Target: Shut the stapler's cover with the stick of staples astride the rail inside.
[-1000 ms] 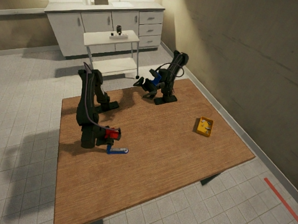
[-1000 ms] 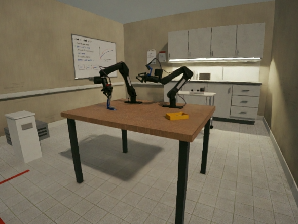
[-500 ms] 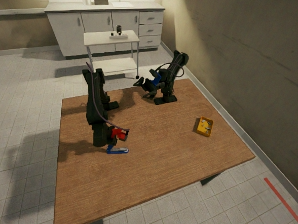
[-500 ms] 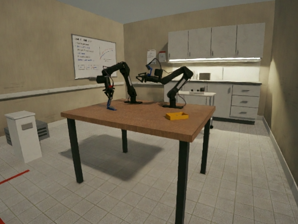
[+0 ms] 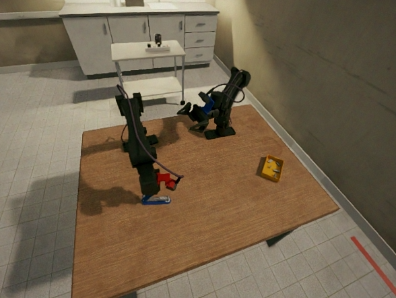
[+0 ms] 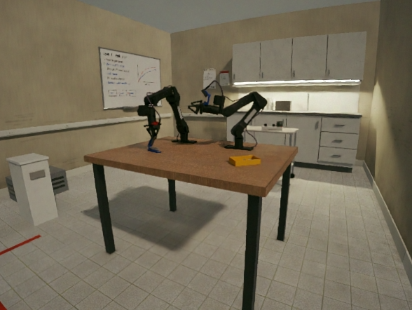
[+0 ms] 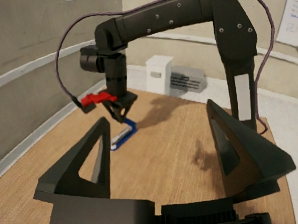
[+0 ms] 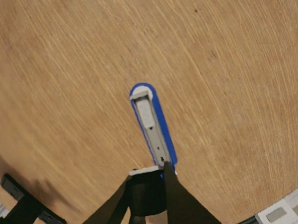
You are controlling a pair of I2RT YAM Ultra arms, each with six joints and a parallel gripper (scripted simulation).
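My right gripper is now 5 cm above the stapler and 1 cm to the left of it. The rest, counted from my right hand: yellow tray (64 cm to the left, 8 cm below, 6 cm behind).
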